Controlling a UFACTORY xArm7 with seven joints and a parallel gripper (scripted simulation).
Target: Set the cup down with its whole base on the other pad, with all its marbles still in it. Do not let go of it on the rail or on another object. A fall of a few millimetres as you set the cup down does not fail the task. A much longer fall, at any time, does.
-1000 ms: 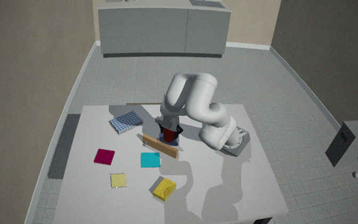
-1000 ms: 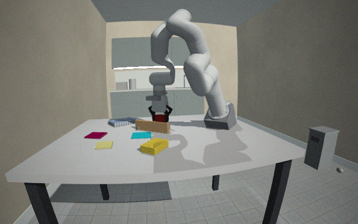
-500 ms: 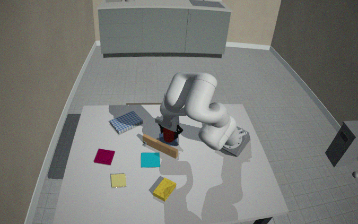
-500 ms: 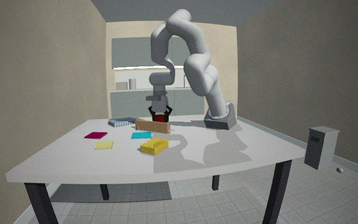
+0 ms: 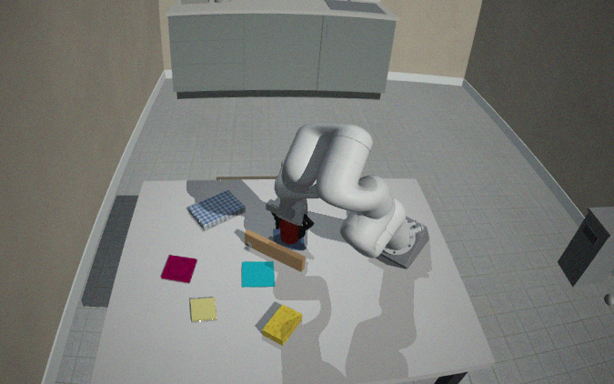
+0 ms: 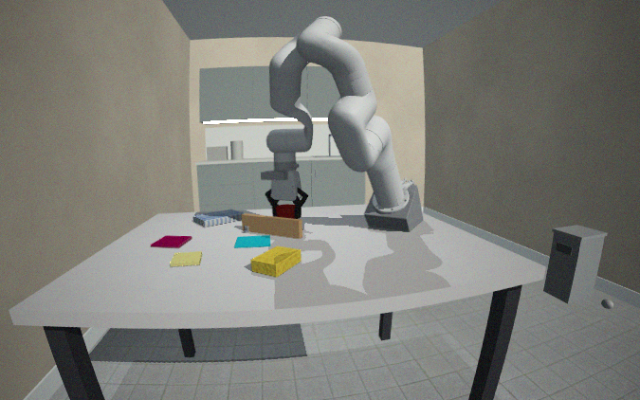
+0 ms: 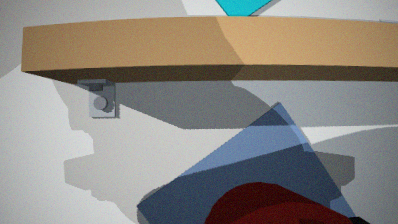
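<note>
Now: hand 2 cm above the red cup. Round my hand: green marble: 3 cm below; then blue marble: 3 cm below, 2 cm behind; then wooden rail: 8 cm to the left, 6 cm ahead, 3 cm below.
</note>
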